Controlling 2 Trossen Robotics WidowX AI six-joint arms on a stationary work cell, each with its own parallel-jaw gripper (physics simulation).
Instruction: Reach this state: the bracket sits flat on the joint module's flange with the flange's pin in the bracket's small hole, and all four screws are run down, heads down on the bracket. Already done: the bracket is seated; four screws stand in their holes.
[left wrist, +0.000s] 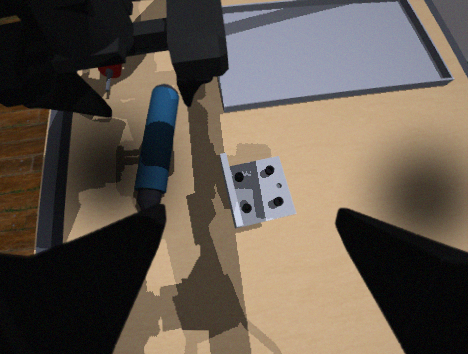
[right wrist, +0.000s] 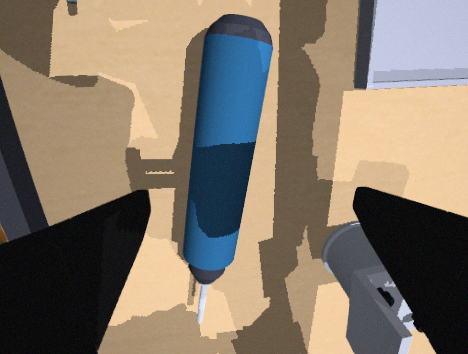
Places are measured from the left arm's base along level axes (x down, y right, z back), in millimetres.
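Pixels of known places: left gripper, between the fingertips: (left wrist: 252, 214); right gripper, between the fingertips: (left wrist: 149, 108) (right wrist: 253, 198).
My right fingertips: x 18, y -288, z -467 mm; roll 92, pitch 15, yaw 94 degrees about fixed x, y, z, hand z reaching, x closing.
Note:
Behind a point stands the place of what it marks.
The light grey bracket (left wrist: 270, 187) @(x 39, y -137, z -404 mm) (right wrist: 372, 320) @(x 19, y -190, z -402 mm) has an upright side plate and four black screws, one at each of its four holes; how far they stand up is unclear. Its small hole (left wrist: 279, 185) @(x 42, y -126, z -408 mm) lies between the two right-hand screws. Part of the grey round joint module (right wrist: 342, 250) @(x 85, y -177, z -407 mm) shows beneath the bracket. The blue screwdriver (left wrist: 162, 105) @(x 65, y -296, z -503 mm) (right wrist: 232, 90) @(x 65, y -303, z -506 mm) lies left of the bracket, its bit pointing to the near side. My left gripper (left wrist: 252, 214) @(x -84, y -165, z -356 mm) is open and empty above the bracket's near side. My right gripper (right wrist: 253, 198) @(x 18, y -288, z -467 mm) (left wrist: 149, 108) @(x 18, y -288, z -467 mm) is open over the screwdriver's handle, fingers either side, not gripping it.
A shallow grey tray (left wrist: 340, 95) @(x 99, y -26, z -596 mm) (right wrist: 364, 45) @(x 97, y -222, z -558 mm) lies beyond the bracket. A red-handled tool (left wrist: 110, 71) @(x 85, y -405, z -563 mm) is partly hidden behind the right arm. A dark raised edge (left wrist: 57, 175) @(x 87, y -424, z -384 mm) (right wrist: 20, 150) @(x 103, y -438, z -428 mm) runs along the left. The right arm fills the left wrist view's upper left.

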